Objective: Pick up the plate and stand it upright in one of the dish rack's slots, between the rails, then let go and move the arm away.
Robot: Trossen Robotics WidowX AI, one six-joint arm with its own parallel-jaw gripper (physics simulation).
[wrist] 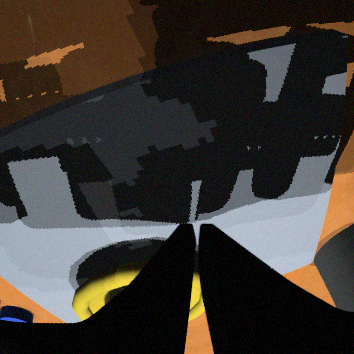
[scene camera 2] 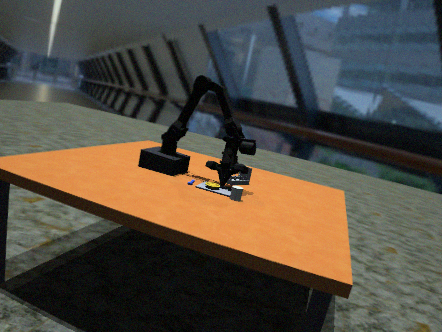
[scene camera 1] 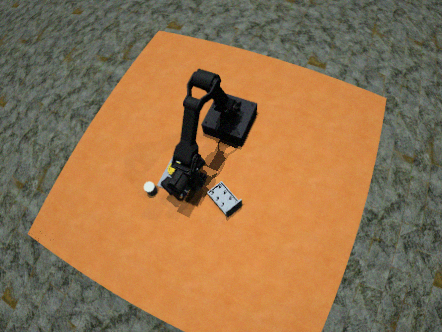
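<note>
The small round yellow plate (scene camera 1: 171, 170) (scene camera 2: 212, 185) (wrist: 85, 300) lies flat, slightly raised over a grey board (scene camera 2: 201, 187) (wrist: 40, 245). My gripper (scene camera 2: 223, 187) (wrist: 194, 235) points down and is shut, with a thin gap between its fingertips. In the wrist view its fingers cover the right part of the plate, and the tips reach past its far edge over the board. I see no plate rim pinched between them, though the fingers hide part of the rim. The grey dish rack (scene camera 1: 234, 208) (scene camera 2: 245, 176) stands to one side of the gripper, with several small pegs.
A white-topped grey cup (scene camera 1: 150, 188) (scene camera 2: 237, 193) (wrist: 341, 272) stands close to the board. A small blue object (scene camera 2: 191, 182) (wrist: 15, 319) lies near the board's other side. The arm's black base (scene camera 1: 235, 127) (scene camera 2: 164, 161) stands on the orange table (scene camera 1: 280, 240) (scene camera 2: 175, 215).
</note>
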